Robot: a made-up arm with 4 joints.
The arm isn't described. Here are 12 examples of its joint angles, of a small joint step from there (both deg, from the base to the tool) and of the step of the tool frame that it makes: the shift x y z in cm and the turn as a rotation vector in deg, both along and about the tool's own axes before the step.
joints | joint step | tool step
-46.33 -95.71 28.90 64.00 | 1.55 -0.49 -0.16 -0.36 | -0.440 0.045 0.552 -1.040 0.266 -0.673
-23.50 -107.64 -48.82 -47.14 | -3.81 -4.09 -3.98 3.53 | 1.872 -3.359 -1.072 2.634 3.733 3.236
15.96 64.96 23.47 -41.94 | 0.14 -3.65 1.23 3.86 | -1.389 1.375 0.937 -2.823 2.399 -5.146
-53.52 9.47 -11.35 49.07 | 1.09 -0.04 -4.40 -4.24 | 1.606 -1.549 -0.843 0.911 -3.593 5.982
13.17 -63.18 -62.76 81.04 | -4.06 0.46 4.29 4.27 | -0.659 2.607 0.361 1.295 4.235 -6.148
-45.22 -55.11 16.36 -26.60 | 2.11 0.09 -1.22 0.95 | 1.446 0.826 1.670 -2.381 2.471 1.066
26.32 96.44 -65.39 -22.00 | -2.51 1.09 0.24 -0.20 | -0.375 1.196 1.584 -0.549 1.891 -1.658
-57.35 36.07 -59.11 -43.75 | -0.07 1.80 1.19 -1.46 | -0.214 0.459 0.253 -0.796 -1.316 0.116
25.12 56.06 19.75 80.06 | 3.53 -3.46 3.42 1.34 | 2.469 1.150 0.769 0.258 3.236 3.088
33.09 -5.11 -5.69 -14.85 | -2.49 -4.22 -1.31 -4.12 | -1.722 -1.389 -3.033 6.421 0.124 -1.174
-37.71 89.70 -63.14 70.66 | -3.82 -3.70 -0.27 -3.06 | 1.138 -2.076 -0.757 3.761 1.435 5.580
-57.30 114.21 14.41 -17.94 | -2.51 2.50 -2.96 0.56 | 2.032 0.647 2.713 -3.626 1.463 3.817
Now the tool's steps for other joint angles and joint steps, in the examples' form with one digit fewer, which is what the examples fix.
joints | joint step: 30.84 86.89 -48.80 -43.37 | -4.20 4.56 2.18 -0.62
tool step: -0.82 4.14 3.17 -5.10 0.33 -3.16
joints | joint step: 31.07 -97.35 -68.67 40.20 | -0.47 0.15 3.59 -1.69
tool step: -0.79 -0.01 -1.11 3.02 -0.36 -2.54
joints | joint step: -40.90 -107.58 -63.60 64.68 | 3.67 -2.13 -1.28 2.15
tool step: 0.57 -0.12 1.76 -1.44 3.48 2.31
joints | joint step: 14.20 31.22 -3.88 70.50 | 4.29 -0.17 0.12 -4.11
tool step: 1.99 -0.94 -1.17 3.37 -4.73 4.36
